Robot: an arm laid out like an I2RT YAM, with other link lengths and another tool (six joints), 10 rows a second.
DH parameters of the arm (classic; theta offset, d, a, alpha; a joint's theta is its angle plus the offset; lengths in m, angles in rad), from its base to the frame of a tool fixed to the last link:
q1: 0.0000 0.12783 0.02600 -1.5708
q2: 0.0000 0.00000 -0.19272 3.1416
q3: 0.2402 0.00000 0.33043 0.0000
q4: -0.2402 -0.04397 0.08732 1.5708
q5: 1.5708 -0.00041 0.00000 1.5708
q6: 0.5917 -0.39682 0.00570 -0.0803
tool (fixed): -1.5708 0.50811 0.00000 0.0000
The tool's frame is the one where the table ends.
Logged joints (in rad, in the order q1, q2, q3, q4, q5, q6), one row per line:
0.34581 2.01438 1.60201 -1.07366 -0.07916 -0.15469
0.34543 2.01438 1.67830 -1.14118 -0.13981 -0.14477
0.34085 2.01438 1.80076 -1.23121 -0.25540 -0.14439
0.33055 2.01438 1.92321 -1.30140 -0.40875 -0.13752
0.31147 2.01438 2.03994 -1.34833 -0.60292 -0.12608
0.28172 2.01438 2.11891 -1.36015 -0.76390 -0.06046
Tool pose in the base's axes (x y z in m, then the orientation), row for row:
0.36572 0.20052 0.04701 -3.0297 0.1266 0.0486
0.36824 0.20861 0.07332 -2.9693 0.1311 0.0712
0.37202 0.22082 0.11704 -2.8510 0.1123 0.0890
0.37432 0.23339 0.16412 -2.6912 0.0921 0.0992
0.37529 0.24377 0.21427 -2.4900 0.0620 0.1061
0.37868 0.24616 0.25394 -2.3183 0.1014 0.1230
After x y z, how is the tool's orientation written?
As a rotation vector, in radians.
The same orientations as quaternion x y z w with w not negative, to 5 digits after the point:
-0.99752 0.04168 0.01600 0.05440
-0.99520 0.04394 0.02386 0.08417
-0.98847 0.03894 0.03086 0.14301
-0.97390 0.03333 0.03590 0.22164
-0.94673 0.02357 0.04034 0.31863
-0.91539 0.04004 0.04857 0.39761

